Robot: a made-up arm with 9 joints.
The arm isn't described. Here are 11 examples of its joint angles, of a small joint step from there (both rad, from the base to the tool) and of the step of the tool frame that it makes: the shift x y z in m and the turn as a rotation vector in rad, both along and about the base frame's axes.
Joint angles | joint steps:
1: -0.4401 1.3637 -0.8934 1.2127 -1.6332 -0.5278 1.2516 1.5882 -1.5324 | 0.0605 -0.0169 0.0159 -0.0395 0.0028 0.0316 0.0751 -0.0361 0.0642
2: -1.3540 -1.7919 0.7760 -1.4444 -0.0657 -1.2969 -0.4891 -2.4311 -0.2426 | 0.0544 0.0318 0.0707 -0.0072 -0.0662 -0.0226 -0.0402 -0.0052 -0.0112
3: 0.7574 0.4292 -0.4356 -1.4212 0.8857 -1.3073 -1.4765 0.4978 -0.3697 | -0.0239 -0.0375 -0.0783 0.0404 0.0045 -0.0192 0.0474 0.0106 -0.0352
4: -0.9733 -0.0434 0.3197 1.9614 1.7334 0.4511 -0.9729 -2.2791 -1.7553 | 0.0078 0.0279 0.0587 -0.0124 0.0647 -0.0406 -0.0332 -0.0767 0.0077
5: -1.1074 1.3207 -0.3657 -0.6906 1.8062 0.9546 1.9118 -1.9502 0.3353 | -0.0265 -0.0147 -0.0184 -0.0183 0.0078 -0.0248 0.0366 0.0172 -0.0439
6: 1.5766 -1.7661 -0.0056 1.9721 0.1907 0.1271 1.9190 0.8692 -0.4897 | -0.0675 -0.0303 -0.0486 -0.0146 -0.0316 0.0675 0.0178 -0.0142 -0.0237
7: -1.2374 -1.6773 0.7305 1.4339 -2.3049 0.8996 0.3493 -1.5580 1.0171 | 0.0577 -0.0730 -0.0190 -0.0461 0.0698 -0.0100 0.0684 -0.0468 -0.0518
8: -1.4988 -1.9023 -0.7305 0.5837 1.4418 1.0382 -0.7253 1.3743 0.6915 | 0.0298 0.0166 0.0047 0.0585 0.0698 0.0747 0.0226 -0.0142 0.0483
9: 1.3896 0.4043 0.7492 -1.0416 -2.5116 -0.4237 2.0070 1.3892 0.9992 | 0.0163 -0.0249 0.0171 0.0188 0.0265 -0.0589 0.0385 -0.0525 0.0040
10: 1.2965 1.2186 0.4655 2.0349 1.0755 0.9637 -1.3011 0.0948 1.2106 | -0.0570 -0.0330 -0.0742 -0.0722 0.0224 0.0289 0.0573 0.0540 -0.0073
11: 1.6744 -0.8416 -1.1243 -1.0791 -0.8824 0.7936 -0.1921 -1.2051 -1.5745 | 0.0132 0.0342 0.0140 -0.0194 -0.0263 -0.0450 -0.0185 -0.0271 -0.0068
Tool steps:
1: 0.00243 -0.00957 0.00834 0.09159 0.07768 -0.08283
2: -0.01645 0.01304 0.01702 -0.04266 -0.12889 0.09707
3: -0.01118 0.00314 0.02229 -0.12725 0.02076 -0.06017
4: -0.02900 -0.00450 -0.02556 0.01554 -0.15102 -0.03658
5: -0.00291 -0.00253 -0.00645 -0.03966 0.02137 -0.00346
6: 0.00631 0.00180 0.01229 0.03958 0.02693 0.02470
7: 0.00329 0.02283 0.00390 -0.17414 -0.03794 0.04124
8: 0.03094 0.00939 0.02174 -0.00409 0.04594 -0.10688
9: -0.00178 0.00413 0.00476 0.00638 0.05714 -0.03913
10: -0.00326 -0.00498 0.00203 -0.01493 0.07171 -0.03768
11: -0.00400 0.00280 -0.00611 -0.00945 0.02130 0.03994
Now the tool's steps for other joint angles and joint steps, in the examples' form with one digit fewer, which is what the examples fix.
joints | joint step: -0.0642 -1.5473 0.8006 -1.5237 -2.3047 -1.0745 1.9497 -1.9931 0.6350 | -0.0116 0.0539 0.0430 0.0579 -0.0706 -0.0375 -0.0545 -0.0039 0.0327
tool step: -0.0099 0.0350 -0.0107 -0.0103 0.0630 0.1742
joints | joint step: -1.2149 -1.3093 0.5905 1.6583 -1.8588 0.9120 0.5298 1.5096 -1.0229 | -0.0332 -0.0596 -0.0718 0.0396 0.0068 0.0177 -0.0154 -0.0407 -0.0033
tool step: 0.0187 -0.0061 -0.0206 0.0249 0.0765 0.0599
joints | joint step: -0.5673 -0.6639 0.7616 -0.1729 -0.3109 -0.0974 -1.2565 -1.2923 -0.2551 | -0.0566 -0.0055 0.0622 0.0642 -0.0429 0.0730 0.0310 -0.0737 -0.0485
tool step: 0.0179 0.0048 0.0163 0.0486 -0.0943 -0.0030
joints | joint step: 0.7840 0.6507 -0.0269 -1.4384 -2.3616 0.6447 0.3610 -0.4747 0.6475 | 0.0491 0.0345 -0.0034 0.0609 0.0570 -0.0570 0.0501 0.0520 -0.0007
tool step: -0.0029 -0.0217 0.0137 -0.0829 0.0416 0.0213
